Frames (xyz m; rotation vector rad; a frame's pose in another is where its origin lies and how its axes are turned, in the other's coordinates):
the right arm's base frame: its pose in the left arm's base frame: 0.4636 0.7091 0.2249 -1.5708 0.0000 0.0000
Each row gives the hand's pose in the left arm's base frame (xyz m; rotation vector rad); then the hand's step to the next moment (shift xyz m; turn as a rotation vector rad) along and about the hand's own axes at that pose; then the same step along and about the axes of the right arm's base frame.
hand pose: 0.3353 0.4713 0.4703 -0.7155 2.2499 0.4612
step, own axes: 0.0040 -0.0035 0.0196 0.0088 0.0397 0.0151
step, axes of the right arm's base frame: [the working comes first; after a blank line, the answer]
step, axes of the left arm's base frame: 0.0102 0.0059 -0.0166 -0.0215 0.0356 -0.0122

0.0102 0.0166 0.0059 -0.0215 0.0122 0.0356
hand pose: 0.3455 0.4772 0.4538 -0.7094 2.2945 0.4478
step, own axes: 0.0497 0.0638 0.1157 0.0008 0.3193 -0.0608
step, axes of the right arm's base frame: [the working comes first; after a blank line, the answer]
step, axes of the left arm's base frame: -0.0099 0.0892 -0.1089 -0.2229 0.2227 0.0798

-0.0099 0.1089 0.0892 -0.2229 -0.0798 0.2227
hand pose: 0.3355 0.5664 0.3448 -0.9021 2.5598 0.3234
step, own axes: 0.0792 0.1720 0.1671 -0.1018 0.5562 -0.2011
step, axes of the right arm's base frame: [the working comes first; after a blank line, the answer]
step, axes of the left arm's base frame: -0.1166 0.1456 -0.1702 -0.3434 0.4116 0.2700

-0.1166 0.1702 0.1456 -0.3434 -0.2700 0.4116
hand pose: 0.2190 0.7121 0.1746 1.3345 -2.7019 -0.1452
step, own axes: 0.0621 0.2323 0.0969 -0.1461 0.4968 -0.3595
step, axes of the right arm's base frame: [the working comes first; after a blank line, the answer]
step, axes of the left arm's base frame: -0.2342 0.0943 -0.0587 -0.2458 0.4059 0.4150

-0.2342 0.0587 0.0943 -0.2458 -0.4150 0.4059
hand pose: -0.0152 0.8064 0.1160 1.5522 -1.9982 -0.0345
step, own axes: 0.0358 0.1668 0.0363 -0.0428 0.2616 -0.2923
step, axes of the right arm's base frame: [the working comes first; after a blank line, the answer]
step, axes of the left arm's base frame: -0.1675 0.0087 0.0479 -0.0858 0.2177 0.3178

-0.1675 -0.0479 0.0087 -0.0858 -0.3178 0.2177
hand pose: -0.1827 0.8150 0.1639 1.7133 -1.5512 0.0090
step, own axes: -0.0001 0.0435 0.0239 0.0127 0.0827 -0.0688
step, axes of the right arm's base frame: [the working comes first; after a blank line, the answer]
step, axes of the left arm's base frame: -0.0481 -0.0096 0.0074 -0.0323 0.0340 0.0977

-0.0481 -0.0074 -0.0096 -0.0323 -0.0977 0.0340
